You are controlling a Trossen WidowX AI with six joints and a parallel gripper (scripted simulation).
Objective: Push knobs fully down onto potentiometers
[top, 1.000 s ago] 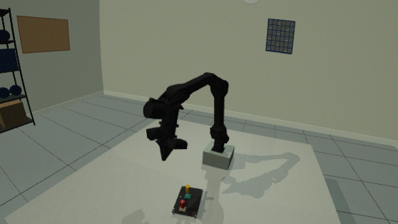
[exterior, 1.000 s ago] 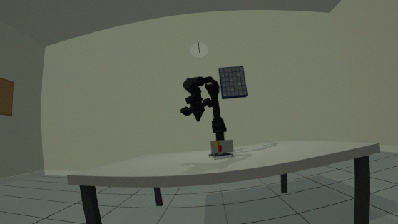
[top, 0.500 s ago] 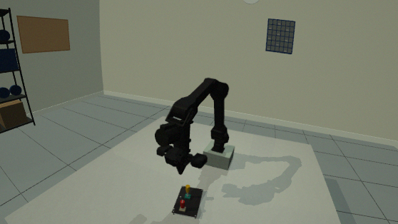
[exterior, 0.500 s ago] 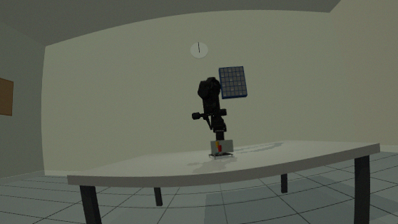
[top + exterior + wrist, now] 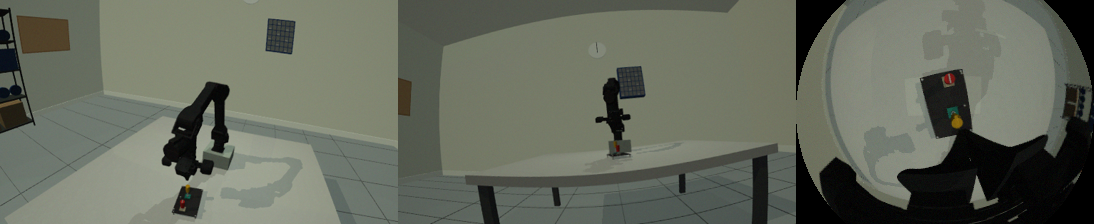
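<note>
The yellow knob lies 5 cm below my gripper tip. Round my gripper tip: red knob: 7 cm ahead, 1 cm to the left, 7 cm below.
</note>
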